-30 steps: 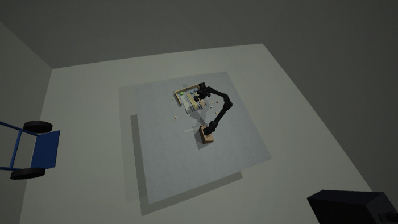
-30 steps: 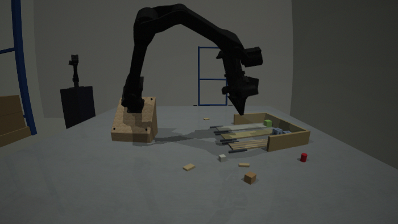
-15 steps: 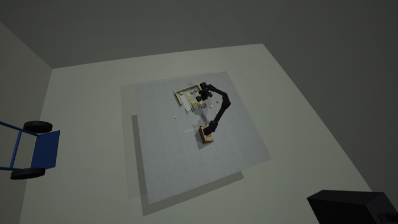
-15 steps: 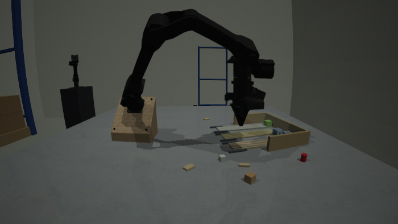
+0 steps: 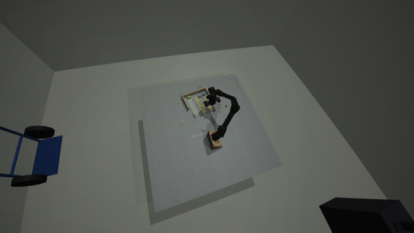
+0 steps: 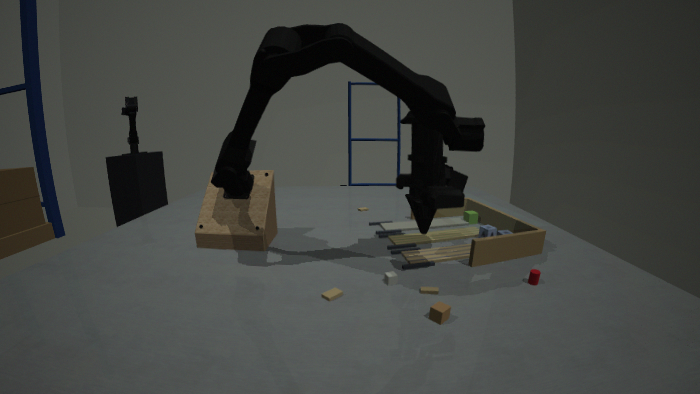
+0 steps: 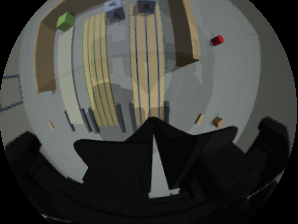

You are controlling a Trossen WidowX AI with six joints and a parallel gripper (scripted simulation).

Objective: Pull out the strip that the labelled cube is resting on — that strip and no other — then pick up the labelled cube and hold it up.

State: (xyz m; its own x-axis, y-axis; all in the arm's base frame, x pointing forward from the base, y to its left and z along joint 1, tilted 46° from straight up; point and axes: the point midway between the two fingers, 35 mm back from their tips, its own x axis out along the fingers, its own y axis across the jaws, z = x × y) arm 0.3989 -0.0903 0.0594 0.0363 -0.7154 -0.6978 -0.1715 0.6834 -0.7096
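Now: the wooden strip 90 mm ahead of my gripper tip, 50 mm below it and 20 mm to the left of it. From my gripper tip the other things lie so: red cylinder 180 mm ahead, 130 mm to the right, 40 mm below; brown cube 200 mm to the right, 40 mm below, 10 mm behind.
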